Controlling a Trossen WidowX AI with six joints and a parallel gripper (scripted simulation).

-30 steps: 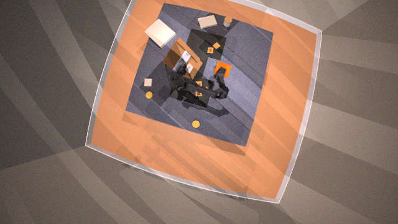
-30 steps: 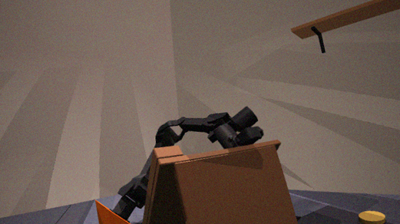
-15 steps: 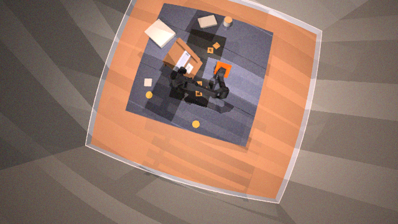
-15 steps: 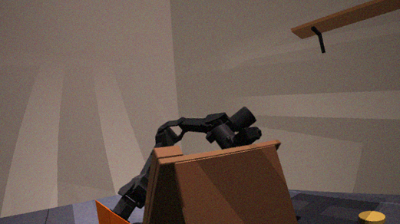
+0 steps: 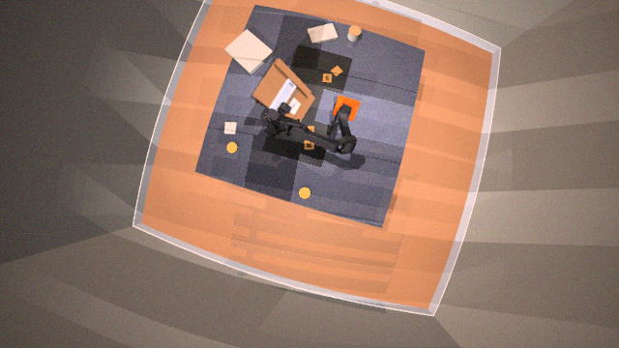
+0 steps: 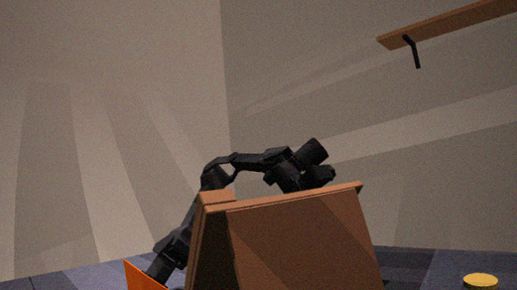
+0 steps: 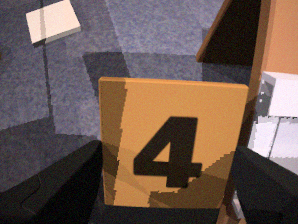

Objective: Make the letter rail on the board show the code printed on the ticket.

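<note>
Now: the white ticket 7 cm behind my gripper tip, 13 cm to the right of it and 8 cm below it. Round my gripper tip: white square: 27 cm ahead, 14 cm to the left, 16 cm below; then orange tile marked 4: right at my gripper tip; then dark mat: 17 cm behind, 23 cm to the right, 16 cm below.
</note>
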